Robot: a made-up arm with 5 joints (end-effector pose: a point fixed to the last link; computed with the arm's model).
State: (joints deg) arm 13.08 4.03 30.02 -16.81 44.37
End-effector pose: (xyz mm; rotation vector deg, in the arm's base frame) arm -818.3 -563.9 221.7 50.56 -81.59 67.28
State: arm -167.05 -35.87 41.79 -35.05 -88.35
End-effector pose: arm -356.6 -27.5 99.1 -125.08 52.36 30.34
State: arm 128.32 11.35 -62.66 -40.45 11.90
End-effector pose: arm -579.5 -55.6 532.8 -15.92 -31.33 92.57
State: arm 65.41 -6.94 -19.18 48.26 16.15
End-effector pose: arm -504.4 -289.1 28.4 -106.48 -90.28 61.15
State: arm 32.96 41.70 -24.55 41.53 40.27
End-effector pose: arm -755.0 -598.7 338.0 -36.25 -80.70 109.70
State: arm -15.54 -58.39 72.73 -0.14 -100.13
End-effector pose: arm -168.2 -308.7 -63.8 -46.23 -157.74 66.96
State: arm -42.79 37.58 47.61 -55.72 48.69
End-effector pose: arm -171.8 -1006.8 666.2 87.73 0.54 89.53
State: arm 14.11 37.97 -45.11 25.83 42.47
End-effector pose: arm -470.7 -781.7 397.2 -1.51 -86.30 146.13
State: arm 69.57 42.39 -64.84 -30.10 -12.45
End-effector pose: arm -391.1 -412.6 657.3 19.34 -36.52 165.38
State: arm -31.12 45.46 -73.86 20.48 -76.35
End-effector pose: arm -231.1 -356.6 960.4 17.55 39.66 -2.15
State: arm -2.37 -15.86 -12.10 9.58 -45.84
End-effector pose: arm -49.6 -594.8 298.4 59.34 105.52 -72.70
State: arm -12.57 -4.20 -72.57 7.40 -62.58
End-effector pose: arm -185.2 -470.5 796.8 50.59 51.19 -14.58
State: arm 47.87 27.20 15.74 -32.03 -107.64
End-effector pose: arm -378.4 -578.1 633.5 62.27 56.72 -124.85
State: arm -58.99 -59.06 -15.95 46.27 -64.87
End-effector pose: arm 30.7 -270.3 81.6 65.40 163.39 -6.10
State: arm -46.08 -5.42 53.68 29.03 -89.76
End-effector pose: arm 104.5 -812.2 353.9 53.92 89.76 -98.38
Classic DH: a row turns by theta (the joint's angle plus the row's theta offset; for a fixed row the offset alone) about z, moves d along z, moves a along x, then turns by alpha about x. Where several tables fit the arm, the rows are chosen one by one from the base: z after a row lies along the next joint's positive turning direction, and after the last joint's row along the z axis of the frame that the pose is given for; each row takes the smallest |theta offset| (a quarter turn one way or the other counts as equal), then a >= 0, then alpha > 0; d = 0 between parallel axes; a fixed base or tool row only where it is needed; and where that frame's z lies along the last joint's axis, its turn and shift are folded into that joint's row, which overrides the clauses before.
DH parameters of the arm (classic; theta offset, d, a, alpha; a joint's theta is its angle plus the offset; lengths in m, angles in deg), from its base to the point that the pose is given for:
base (fixed): 44.33 0 -0.2736 180
joint 1: -35.75 -0.61 -0.0851 80.44
joint 2: -59.87 0.2561 -0.2285 -87.09
joint 3: 70.03 -0.044 0.033 -87.59
joint 4: 3.81 -0.0244 -0.0031 119.7
joint 5: -88.53 0 -0.3523 180
tool (fixed): 64.48 0.3061 0 0

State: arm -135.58 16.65 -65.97 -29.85 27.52
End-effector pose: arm 77.0 204.8 544.7 -30.51 -7.34 -12.87
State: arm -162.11 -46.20 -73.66 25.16 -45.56
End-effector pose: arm -150.5 145.2 530.3 -68.59 132.43 90.04
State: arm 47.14 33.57 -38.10 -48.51 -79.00
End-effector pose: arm -138.8 -317.9 595.6 -2.67 52.43 -117.75
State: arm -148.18 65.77 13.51 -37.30 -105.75
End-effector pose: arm -155.1 178.8 758.7 -36.36 6.91 33.21
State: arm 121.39 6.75 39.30 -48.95 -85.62
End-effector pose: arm -591.4 -99.1 184.0 -99.95 -44.72 75.84
